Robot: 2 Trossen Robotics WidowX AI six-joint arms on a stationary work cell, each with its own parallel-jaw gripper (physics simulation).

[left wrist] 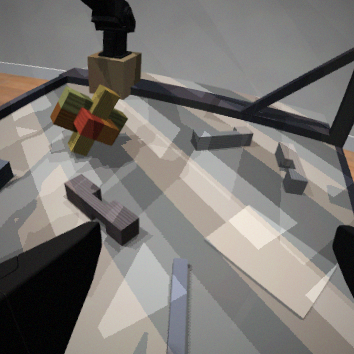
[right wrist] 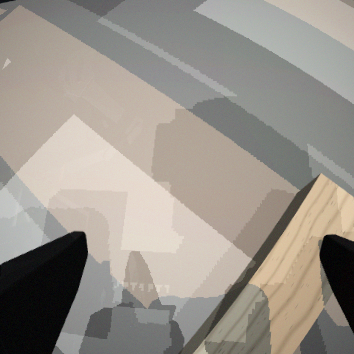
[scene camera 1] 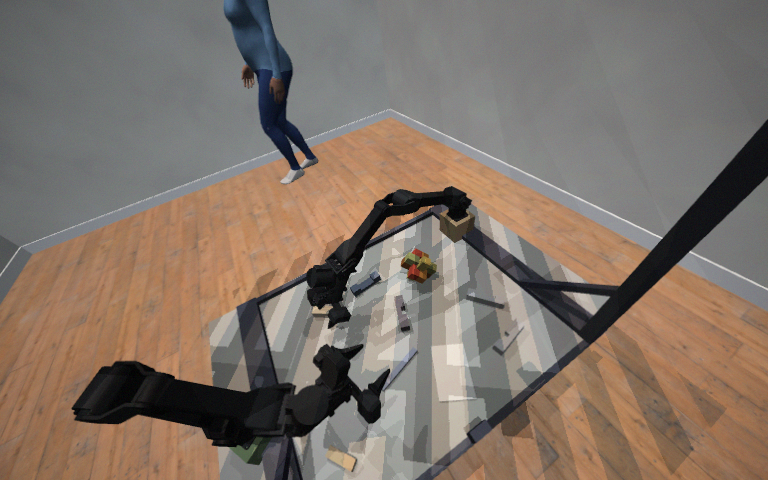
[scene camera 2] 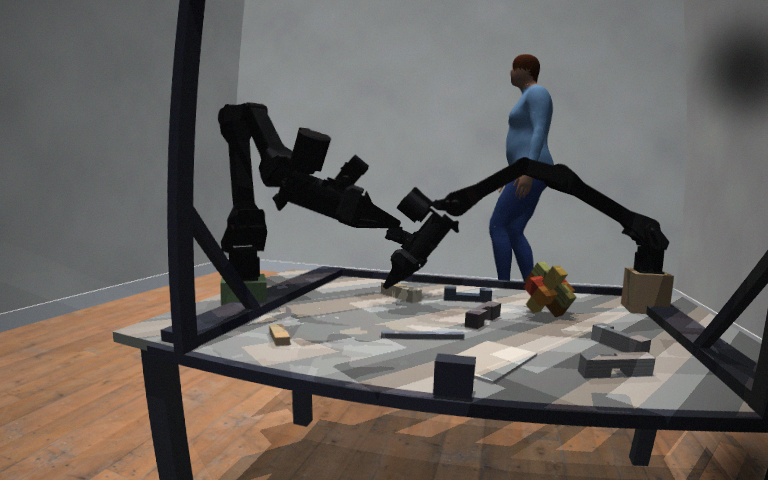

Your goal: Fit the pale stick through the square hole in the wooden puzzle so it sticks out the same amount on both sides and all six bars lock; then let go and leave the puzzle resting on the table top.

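Pixels of known places: left gripper, fingertip midpoint: [left wrist: 221,236] [scene camera 1: 375,357] [scene camera 2: 398,225]; right gripper, fingertip midpoint: [right wrist: 207,246] [scene camera 1: 324,318] [scene camera 2: 388,285]; left arm's base, link origin: [scene camera 2: 243,278]; right arm's base, link origin: [left wrist: 114,53] [scene camera 1: 457,214] [scene camera 2: 648,271].
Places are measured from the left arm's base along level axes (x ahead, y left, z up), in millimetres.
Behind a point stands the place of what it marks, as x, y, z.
Note:
The pale stick [scene camera 1: 321,310] {368, 45, -32} [scene camera 2: 416,294] {399, -33, -42} [right wrist: 287,270] {369, 37, -32} lies flat on the table, partly hidden by my right gripper in the scene views. My right gripper [scene camera 1: 330,323] {346, 15, -28} [scene camera 2: 387,285] {346, 15, -28} [right wrist: 207,246] {346, 15, -28} is open and empty, low over it; in the right wrist view the stick runs slantwise, close to the right-hand finger. The wooden puzzle [scene camera 1: 418,266] {631, -220, 25} [scene camera 2: 549,288] {632, -236, 3} [left wrist: 90,122], with red, orange, green and yellow bars, rests tilted on the table; I cannot make out its square hole. My left gripper [scene camera 1: 374,358] {264, -265, 140} [scene camera 2: 398,226] {264, -265, 140} [left wrist: 221,236] {264, -265, 140} is open and empty, above the table.
A notched blue bar [scene camera 1: 365,283] {534, -39, -47} [scene camera 2: 467,293] {535, -37, -46} and a dark brown bar [scene camera 1: 402,313] {465, -227, -31} [scene camera 2: 482,314] {452, -254, -35} [left wrist: 102,210] {455, -221, -32} lie between stick and puzzle. A thin bluish bar [scene camera 2: 422,335] {309, -288, -55} [left wrist: 178,305] {327, -286, -52}, grey bars [scene camera 2: 620,337] {620, -469, -38} [scene camera 2: 617,365] {518, -560, -42}, a white sheet [left wrist: 275,270] {345, -414, -57} and a tan block [scene camera 1: 341,459] {59, -243, -47} [scene camera 2: 279,333] {59, -256, -47} lie around.

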